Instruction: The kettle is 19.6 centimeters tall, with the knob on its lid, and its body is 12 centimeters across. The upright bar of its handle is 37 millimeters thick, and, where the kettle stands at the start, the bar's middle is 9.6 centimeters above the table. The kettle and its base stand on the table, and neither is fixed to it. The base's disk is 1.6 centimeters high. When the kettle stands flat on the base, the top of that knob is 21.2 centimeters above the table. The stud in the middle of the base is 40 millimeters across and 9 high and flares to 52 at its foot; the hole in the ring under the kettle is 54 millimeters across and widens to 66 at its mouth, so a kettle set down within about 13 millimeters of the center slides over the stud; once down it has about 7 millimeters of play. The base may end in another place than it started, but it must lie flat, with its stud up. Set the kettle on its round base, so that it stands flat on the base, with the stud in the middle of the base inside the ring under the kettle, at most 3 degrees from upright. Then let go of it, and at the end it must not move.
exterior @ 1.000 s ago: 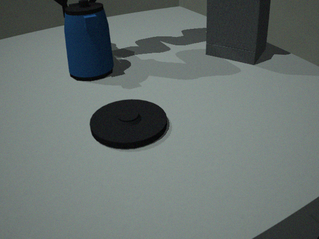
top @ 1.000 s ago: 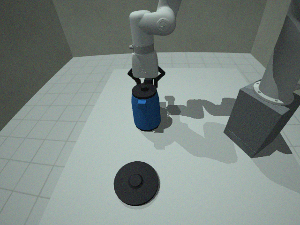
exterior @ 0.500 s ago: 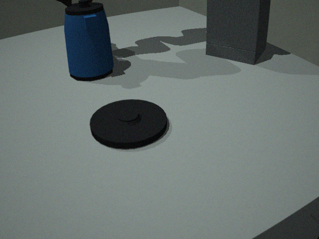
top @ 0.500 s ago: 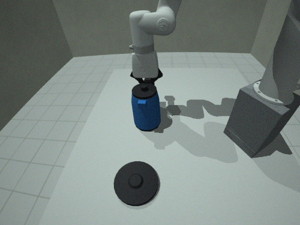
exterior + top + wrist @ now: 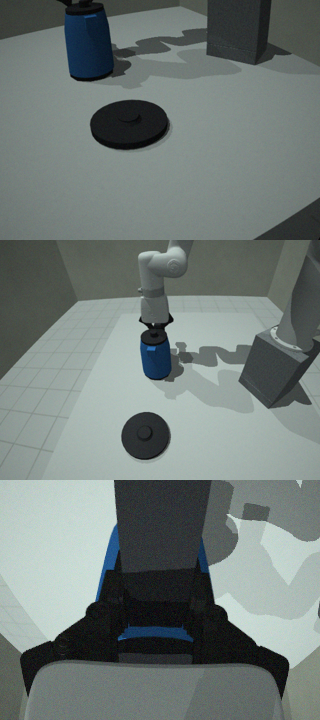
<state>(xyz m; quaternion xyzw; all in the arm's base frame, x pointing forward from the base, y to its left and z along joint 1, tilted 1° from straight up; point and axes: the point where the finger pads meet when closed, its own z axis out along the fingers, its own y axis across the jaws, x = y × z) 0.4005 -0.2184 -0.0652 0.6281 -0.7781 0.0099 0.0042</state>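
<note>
My gripper is now 50 mm above the blue kettle, 30 mm to the right of it and 10 mm short of it. From my hand the other things lie so: round black base: 350 mm to the left, 140 mm below, 70 mm ahead.
</note>
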